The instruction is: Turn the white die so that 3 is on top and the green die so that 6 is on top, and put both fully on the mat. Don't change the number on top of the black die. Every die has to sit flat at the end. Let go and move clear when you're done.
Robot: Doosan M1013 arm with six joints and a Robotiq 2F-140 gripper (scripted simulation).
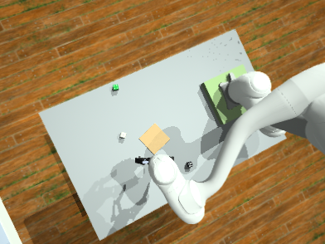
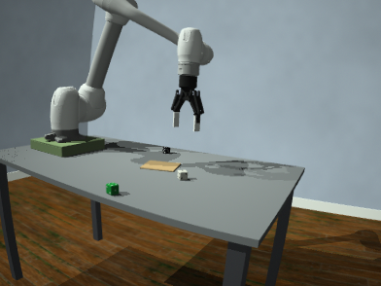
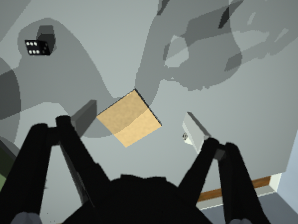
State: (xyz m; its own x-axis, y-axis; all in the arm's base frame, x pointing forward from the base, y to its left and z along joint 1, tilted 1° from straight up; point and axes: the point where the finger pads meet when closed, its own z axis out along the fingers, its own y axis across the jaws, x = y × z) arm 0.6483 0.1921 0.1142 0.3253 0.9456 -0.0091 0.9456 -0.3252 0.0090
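Now: hand 120 mm short of the white die, 180 mm to the left of it and 150 mm above it. From my hand the other things lie so: green die: 70 mm ahead, 470 mm to the right, 150 mm below; black die: 210 mm behind, 140 mm to the left, 150 mm below; tan mat: 60 mm behind, 90 mm to the right, 160 mm below.
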